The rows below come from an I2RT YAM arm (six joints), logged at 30 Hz.
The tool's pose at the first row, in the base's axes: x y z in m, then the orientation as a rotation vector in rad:
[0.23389 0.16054 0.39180 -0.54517 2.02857 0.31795]
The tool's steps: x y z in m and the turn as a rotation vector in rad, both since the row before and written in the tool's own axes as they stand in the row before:
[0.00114 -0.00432 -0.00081 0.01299 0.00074 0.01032]
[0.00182 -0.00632 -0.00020 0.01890 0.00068 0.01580]
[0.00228 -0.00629 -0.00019 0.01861 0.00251 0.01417]
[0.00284 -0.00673 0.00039 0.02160 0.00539 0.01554]
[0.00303 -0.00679 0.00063 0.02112 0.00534 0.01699]
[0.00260 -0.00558 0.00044 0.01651 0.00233 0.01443]
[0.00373 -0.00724 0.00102 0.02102 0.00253 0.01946]
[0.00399 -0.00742 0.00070 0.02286 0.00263 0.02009]
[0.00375 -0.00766 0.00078 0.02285 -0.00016 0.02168]
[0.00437 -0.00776 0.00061 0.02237 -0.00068 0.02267]
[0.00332 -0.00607 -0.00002 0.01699 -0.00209 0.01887]
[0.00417 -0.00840 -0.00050 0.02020 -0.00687 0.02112]
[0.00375 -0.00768 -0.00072 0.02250 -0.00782 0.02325]
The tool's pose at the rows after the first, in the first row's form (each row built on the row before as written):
[0.23496 0.15617 0.39121 -0.52700 2.03341 0.31061]
[0.23710 0.15013 0.38971 -0.49964 2.04011 0.30046]
[0.23888 0.14397 0.38778 -0.47450 2.04784 0.28924]
[0.24091 0.13749 0.38505 -0.44673 2.05868 0.27517]
[0.24287 0.13096 0.38203 -0.41767 2.06955 0.26243]
[0.24421 0.12551 0.37947 -0.39333 2.07633 0.25341]
[0.24597 0.11849 0.37559 -0.36107 2.08451 0.24260]
[0.24719 0.11114 0.37160 -0.32699 2.09267 0.23018]
[0.24843 0.10360 0.36774 -0.29071 2.09801 0.21900]
[0.24901 0.09583 0.36338 -0.25356 2.10258 0.20893]
[0.24891 0.08966 0.36026 -0.22336 2.10447 0.20238]
[0.24838 0.08108 0.35649 -0.18822 2.10183 0.19411]
[0.24750 0.07323 0.35316 -0.14942 2.09826 0.18473]

